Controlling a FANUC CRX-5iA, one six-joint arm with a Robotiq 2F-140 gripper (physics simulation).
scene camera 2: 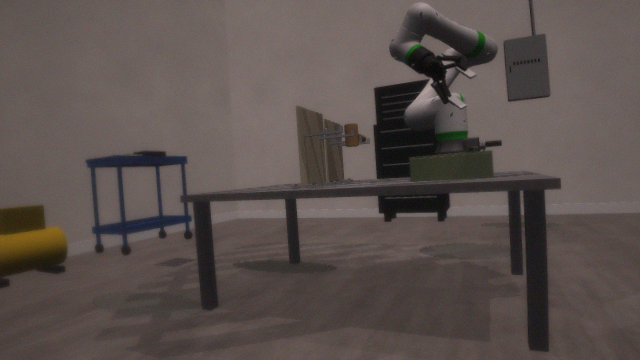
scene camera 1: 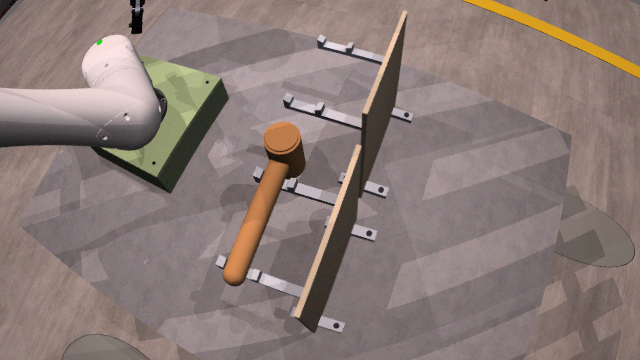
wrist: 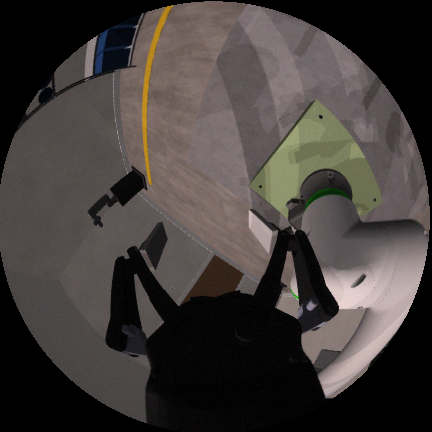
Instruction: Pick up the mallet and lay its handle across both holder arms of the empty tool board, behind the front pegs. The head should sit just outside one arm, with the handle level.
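An orange-brown mallet (scene camera 1: pixel 256 220) (scene camera 2: pixel 351 135) lies across both holder arms (scene camera 1: pixel 315 192) (scene camera 1: pixel 280 285) of one upright wooden board (scene camera 1: pixel 332 240). Its handle rests between the front pegs and the rear pegs and looks about level. Its head is just outside the arm nearer the other board. That other board (scene camera 1: pixel 385 100) (scene camera 2: pixel 310 150) has two bare holder arms (scene camera 1: pixel 367 53) (scene camera 1: pixel 340 117). My gripper (scene camera 2: pixel 462 88) (wrist: pixel 206 224) is open and empty, high above the robot's base and well apart from the mallet. A dark finger-like part shows at the top left in scene camera 1.
The green base block (scene camera 1: pixel 192 105) (scene camera 2: pixel 450 167) (wrist: pixel 320 135) stands on the grey table (scene camera 1: pixel 475 200) (scene camera 2: pixel 250 194), with the white arm above it. A black tool cabinet (scene camera 2: pixel 395 150), a wall box (scene camera 2: pixel 526 67) and a blue cart (scene camera 2: pixel 137 161) stand around the room.
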